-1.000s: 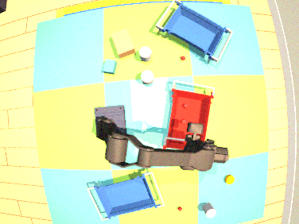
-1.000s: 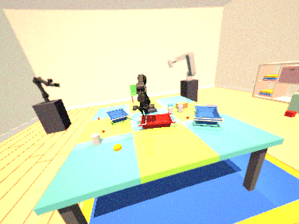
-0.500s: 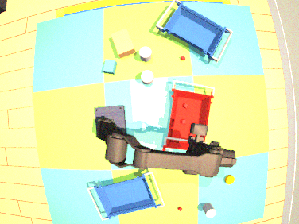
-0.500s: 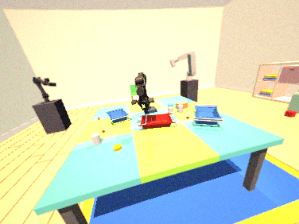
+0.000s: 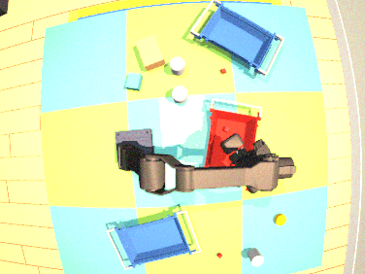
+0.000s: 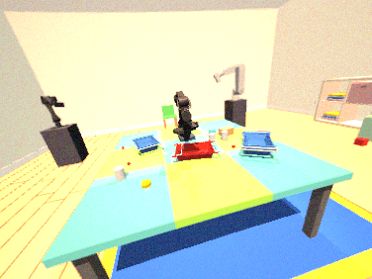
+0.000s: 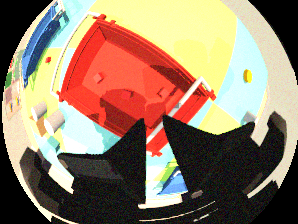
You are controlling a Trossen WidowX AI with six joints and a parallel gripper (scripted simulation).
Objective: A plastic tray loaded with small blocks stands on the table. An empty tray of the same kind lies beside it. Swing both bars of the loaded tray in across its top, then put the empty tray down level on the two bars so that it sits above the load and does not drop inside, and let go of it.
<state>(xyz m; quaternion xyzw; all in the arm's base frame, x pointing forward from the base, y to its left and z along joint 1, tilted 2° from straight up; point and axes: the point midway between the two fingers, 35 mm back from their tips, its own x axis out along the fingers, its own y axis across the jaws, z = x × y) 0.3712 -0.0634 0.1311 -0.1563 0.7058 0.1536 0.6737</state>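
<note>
The blue tray is 340 mm behind my gripper tip, 290 mm to the right of it and 80 mm below it. From my gripper tip the other things lie so: teal block (320 mm behind, 350 mm to the left, 110 mm below); tan block (250 mm behind, 450 mm to the left, 100 mm below); yellow disc (200 mm ahead, 310 mm to the right, 120 mm below).
</note>
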